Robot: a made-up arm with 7 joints.
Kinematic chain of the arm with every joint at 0, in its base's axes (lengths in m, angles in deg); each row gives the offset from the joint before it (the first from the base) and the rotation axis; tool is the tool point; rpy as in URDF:
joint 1: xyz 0 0 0.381 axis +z
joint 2: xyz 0 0 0 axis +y
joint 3: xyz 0 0 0.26 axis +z
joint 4: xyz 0.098 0 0 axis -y
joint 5: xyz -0.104 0 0.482 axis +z
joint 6: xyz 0 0 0 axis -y
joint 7: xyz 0.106 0 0 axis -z
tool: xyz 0 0 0 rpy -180 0 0
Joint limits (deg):
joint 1: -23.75..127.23
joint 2: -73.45..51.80
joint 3: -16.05..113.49
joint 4: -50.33..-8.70
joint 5: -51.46..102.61
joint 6: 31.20..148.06
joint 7: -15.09..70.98
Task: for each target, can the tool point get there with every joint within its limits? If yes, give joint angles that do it. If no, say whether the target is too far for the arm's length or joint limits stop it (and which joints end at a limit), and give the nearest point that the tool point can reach.
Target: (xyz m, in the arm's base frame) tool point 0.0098 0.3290 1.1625
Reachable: yes | joints 14.87 -9.74 65.47 -42.49 73.50 136.31 29.82
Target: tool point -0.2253 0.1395 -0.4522
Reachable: no: joint limits stop it (at a limit: joint 2, joint 3, joint 4, joint 6) | nearest point -0.6812 0.4218 0.3166 | short by 0.937 m
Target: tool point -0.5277 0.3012 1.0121
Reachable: yes | joints -8.20 -51.80 57.86 -27.82 19.70 98.65 54.48
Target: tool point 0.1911 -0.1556 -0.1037
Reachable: no: joint limits stop it (at a limit: joint 1, joint 2, joint 4, joint 6) | nearest point 0.6984 -0.3749 0.3680 | short by 0.727 m
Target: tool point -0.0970 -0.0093 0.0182
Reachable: no: joint limits stop it (at a limit: joint 2, joint 3, joint 4, joint 6) | nearest point -0.7934 -0.0761 0.3223 | short by 0.763 m
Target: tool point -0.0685 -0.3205 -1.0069
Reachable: no: too far | nearest point -0.1678 -0.7850 0.3158 | short by 1.405 m
